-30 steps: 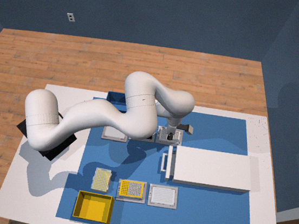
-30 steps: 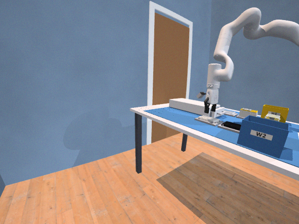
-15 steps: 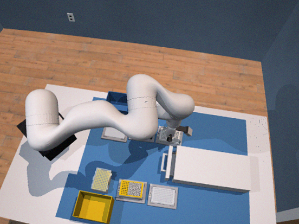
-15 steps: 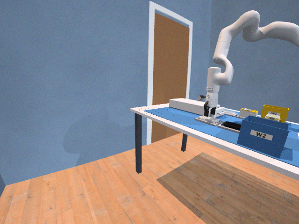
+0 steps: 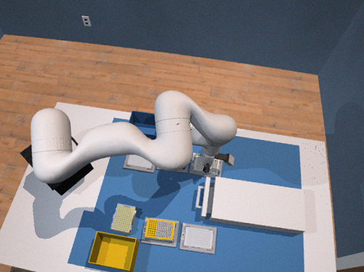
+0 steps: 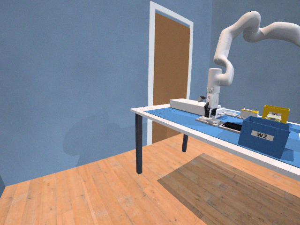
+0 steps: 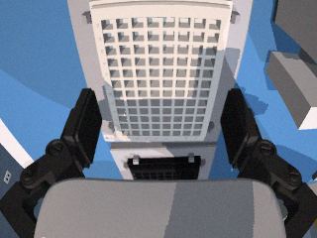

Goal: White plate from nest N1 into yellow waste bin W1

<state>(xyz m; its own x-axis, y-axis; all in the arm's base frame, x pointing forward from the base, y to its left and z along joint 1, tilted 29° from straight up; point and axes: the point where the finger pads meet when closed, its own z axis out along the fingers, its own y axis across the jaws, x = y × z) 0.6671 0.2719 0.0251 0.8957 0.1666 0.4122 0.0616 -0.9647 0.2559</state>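
Right now my hand is 3 cm above the white plate. Round my hand: black plate 17 cm behind, 2 cm to the right, 3 cm below; cooler drawer 15 cm ahead, 17 cm to the right, 3 cm below; grey nest 5 cm below.
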